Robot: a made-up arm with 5 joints.
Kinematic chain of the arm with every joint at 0, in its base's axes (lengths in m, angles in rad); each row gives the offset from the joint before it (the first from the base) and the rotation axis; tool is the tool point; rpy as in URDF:
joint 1: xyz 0.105 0 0.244 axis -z
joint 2: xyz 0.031 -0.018 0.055 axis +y
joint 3: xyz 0.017 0 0.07 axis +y
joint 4: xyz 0.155 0 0.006 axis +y
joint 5: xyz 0.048 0.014 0 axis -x
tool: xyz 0 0 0 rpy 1.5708 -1.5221 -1.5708
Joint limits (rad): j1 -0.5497..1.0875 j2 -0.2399..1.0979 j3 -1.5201..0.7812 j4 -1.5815..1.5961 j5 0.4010..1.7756
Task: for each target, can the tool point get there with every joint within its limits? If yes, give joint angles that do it. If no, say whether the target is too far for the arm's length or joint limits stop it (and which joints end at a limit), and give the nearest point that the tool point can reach.
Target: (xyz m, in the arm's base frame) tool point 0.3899 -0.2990 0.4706
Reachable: no: too far | nearest point 0.2995 -0.2042 0.4118 | short by 0.144 m
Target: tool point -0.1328 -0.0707 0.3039
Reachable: no: joint limits stop it (at a limit: joint 1, joint 2, joint 3, joint 4) | nearest point 0.1081 -0.0146 0.1820 | short by 0.276 m
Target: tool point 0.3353 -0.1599 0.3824
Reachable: yes | joints 0.5927 0.5157 -0.5841 -0.2334 0.8054
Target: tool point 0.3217 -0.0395 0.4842
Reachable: yes | joints 0.1622 0.0916 -0.6833 0.0294 1.1823
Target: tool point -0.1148 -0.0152 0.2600
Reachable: no: joint limits stop it (at a limit: joint 1, joint 2, joint 3, joint 4) | nearest point 0.1081 -0.0146 0.1820 | short by 0.236 m
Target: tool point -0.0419 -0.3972 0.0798
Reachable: no: too far | nearest point 0.2061 -0.2013 0.1550 | short by 0.325 m
